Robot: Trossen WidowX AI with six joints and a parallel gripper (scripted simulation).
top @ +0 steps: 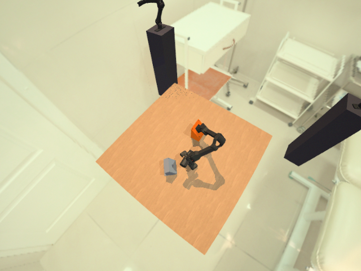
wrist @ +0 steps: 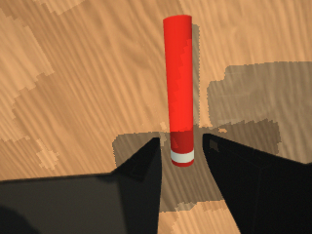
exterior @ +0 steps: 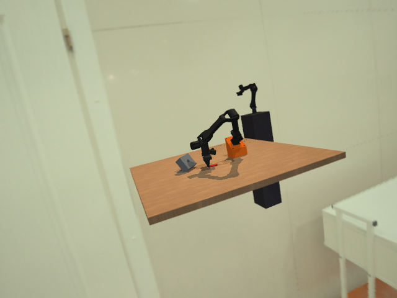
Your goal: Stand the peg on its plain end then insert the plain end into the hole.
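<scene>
Now: the red peg 1 cm behind my gripper tip. Also, from my gripper tip: sloped panel 13 cm ahead, 11 cm to the right, 5 cm above.
</scene>
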